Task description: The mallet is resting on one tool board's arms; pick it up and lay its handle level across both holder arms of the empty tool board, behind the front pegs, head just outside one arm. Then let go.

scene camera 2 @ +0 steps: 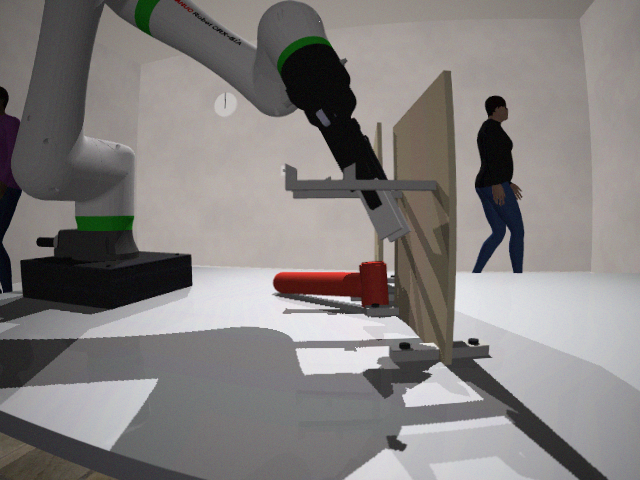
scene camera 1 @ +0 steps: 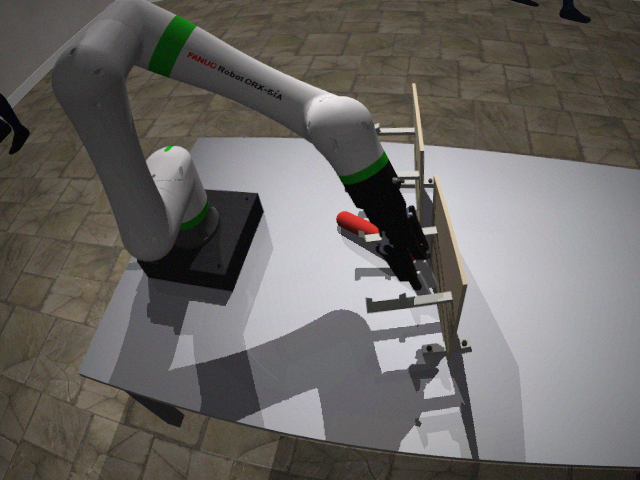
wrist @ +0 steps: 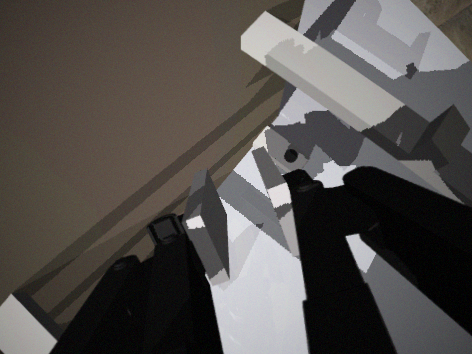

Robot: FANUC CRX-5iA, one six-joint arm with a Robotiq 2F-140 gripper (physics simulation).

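The red mallet [scene camera 1: 356,223] [scene camera 2: 317,284] lies low at the table top, its head by the foot of the nearer tool board [scene camera 1: 449,258] [scene camera 2: 426,217] [wrist: 125,100]. In scene camera 1 the gripper mostly hides the head. The mallet does not show in the wrist view. That board's near holder arm [scene camera 1: 431,299] [scene camera 2: 320,184] [wrist: 325,85] and far arm [scene camera 1: 428,231] carry no mallet. My gripper [scene camera 1: 421,269] [scene camera 2: 391,227] [wrist: 238,183] is between these arms, tilted toward the board, above the mallet's level. Its fingers are narrowed but apart, with nothing between them.
The other tool board [scene camera 1: 418,139] [scene camera 2: 379,139] stands farther back, with holder arms [scene camera 1: 397,130] pointing toward the robot side. A bolted foot [scene camera 1: 433,348] [scene camera 2: 413,352] [wrist: 285,150] holds the nearer board on the table [scene camera 1: 558,258]. The black robot base [scene camera 1: 227,232] [scene camera 2: 108,279] is on the left.
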